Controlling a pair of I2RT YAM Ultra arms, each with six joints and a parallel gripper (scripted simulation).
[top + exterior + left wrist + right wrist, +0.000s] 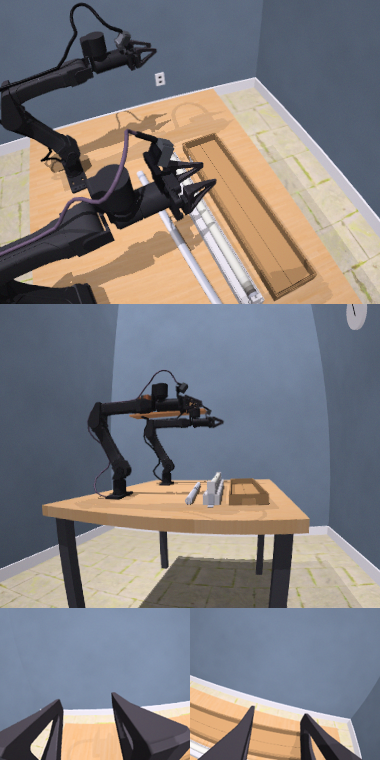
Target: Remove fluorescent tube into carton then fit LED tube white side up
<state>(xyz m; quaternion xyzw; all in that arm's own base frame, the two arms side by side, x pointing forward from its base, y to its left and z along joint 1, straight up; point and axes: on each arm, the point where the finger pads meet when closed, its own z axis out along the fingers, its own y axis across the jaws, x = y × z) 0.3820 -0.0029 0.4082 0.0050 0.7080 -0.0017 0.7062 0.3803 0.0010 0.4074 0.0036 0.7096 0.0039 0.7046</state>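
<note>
Now: the old fluorescent tube 30 mm ahead of my left hand, 440 mm to the right of it and 340 mm below it. Round my left hand: light fixture: 30 mm ahead, 440 mm to the right, 350 mm below; LED tube: 70 mm behind, 460 mm to the right, 400 mm below; brown carton: 170 mm ahead, 410 mm to the right, 390 mm below.
Now: right hand 4 cm short of the old fluorescent tube, 12 cm to the right of it and 34 cm above it. From my right hand the other things lie so: light fixture 4 cm ahead, 12 cm to the left, 35 cm below; LED tube 6 cm behind, 10 cm to the left, 39 cm below; lampholder 8 cm ahead, 18 cm to the right, 34 cm below.
</note>
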